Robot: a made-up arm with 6 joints. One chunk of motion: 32 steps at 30 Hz.
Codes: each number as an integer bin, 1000 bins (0 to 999) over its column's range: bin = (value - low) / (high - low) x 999, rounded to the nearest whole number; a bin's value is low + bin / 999 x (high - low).
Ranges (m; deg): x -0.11..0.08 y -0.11..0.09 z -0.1..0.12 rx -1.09..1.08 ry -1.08..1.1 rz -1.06..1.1
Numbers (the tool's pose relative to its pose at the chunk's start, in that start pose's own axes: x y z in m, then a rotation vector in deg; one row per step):
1: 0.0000 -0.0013 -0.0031 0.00 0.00 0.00
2: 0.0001 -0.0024 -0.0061 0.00 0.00 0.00
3: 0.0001 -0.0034 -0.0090 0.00 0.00 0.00
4: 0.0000 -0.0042 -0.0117 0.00 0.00 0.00
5: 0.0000 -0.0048 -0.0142 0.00 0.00 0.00
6: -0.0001 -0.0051 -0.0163 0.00 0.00 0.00
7: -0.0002 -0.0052 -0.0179 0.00 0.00 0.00
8: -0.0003 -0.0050 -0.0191 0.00 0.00 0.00
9: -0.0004 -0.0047 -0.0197 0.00 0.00 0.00
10: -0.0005 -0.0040 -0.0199 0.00 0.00 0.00
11: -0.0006 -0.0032 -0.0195 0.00 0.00 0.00
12: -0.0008 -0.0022 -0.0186 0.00 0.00 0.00
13: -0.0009 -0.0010 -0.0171 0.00 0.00 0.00
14: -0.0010 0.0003 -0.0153 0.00 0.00 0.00
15: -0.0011 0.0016 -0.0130 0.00 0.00 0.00
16: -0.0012 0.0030 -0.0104 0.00 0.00 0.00
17: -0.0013 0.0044 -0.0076 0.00 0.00 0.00
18: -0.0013 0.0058 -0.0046 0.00 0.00 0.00
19: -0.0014 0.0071 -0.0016 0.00 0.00 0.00
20: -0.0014 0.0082 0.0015 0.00 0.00 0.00
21: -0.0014 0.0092 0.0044 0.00 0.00 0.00
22: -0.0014 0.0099 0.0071 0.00 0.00 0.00
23: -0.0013 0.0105 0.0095 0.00 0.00 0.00
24: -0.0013 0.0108 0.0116 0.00 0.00 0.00
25: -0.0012 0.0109 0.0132 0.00 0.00 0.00
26: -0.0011 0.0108 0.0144 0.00 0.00 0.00
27: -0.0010 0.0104 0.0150 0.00 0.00 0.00
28: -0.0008 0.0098 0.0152 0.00 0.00 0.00
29: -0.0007 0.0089 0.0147 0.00 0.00 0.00
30: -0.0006 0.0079 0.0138 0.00 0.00 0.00
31: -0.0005 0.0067 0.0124 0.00 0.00 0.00
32: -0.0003 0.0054 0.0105 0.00 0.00 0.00
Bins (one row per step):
1: 578 543 440 502 495 490
2: 579 537 426 502 495 490
3: 579 532 413 502 495 490
4: 578 528 401 502 495 490
5: 578 525 390 502 495 490
6: 578 524 380 502 495 490
7: 577 523 373 502 495 490
8: 577 524 367 502 495 490
9: 576 526 365 502 495 490
10: 576 529 364 502 495 490
11: 575 533 366 502 495 490
12: 574 538 370 502 495 490
13: 574 544 376 502 495 490
14: 573 551 385 502 495 490
15: 573 557 395 502 495 490
16: 572 564 407 502 495 490
17: 572 571 420 502 495 490
18: 572 578 433 502 495 490
19: 571 585 447 502 495 490
20: 571 590 461 502 495 490
21: 571 595 474 502 495 490
22: 571 599 486 502 495 490
23: 572 602 497 502 495 490
24: 572 603 507 502 495 490
25: 572 604 514 502 495 490
26: 573 603 519 502 495 490
27: 573 601 522 502 495 490
28: 574 598 523 502 495 490
29: 575 594 521 502 495 490
30: 575 589 517 502 495 490
31: 576 583 510 502 495 490
32: 577 576 502 502 495 490

